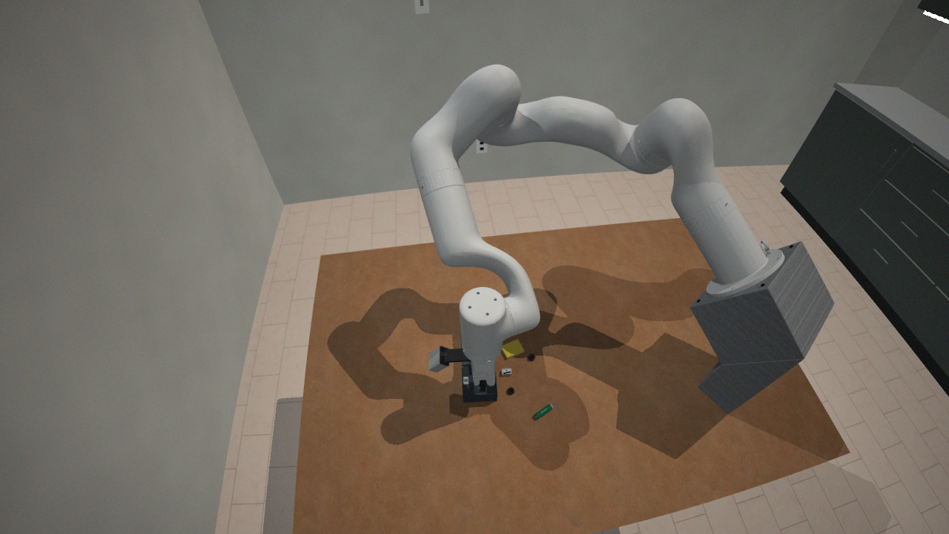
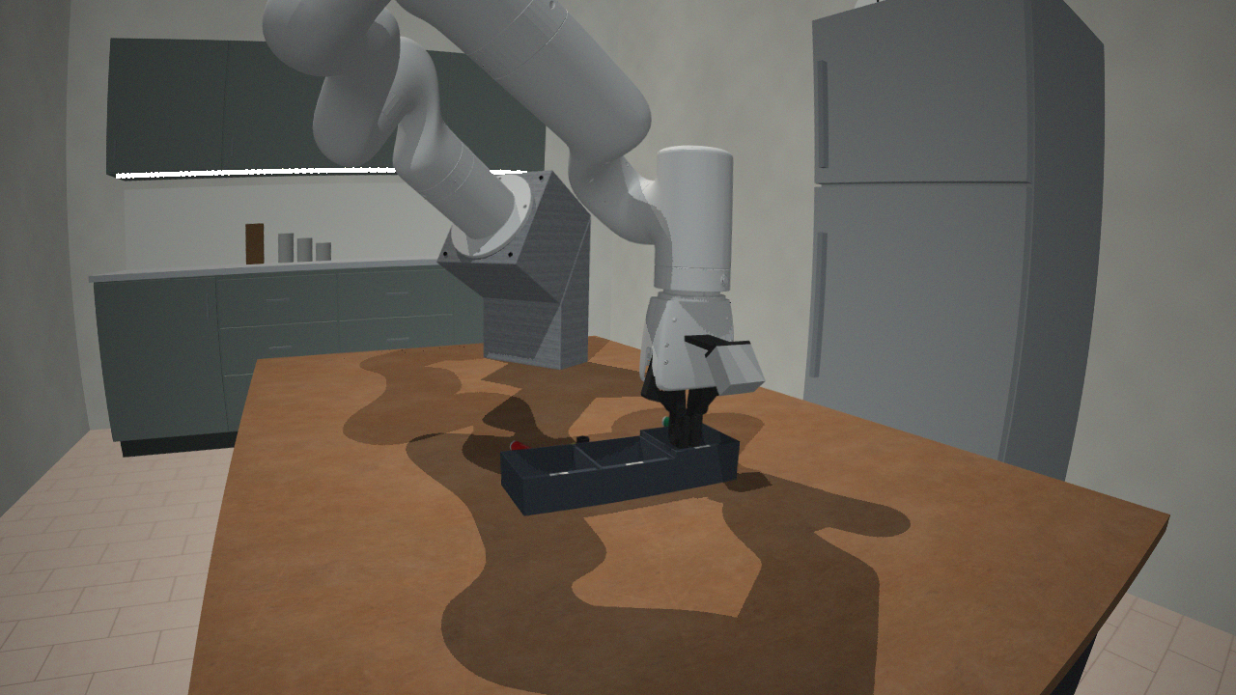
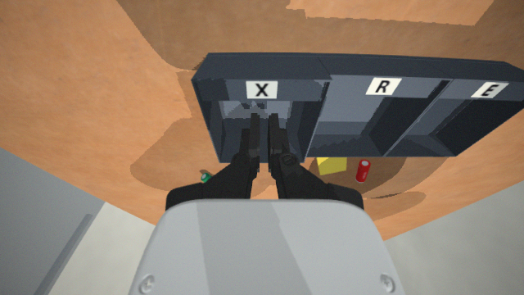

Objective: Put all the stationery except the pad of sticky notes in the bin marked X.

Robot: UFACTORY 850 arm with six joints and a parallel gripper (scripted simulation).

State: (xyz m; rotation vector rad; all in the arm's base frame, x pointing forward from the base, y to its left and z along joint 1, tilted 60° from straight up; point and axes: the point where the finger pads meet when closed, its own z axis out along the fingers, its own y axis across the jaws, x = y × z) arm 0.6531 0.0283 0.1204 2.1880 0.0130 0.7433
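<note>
Right now the pencil sharpener is 7 cm behind my hand, 1 cm to the right of it and 4 cm below it. From my hand the other things lie so: dark bin row (1 cm behind, 8 cm to the right, 3 cm below); then sticky notes (11 cm behind, 7 cm to the right, 5 cm below); then green cylinder (12 cm behind, 12 cm to the left, 5 cm below).
</note>
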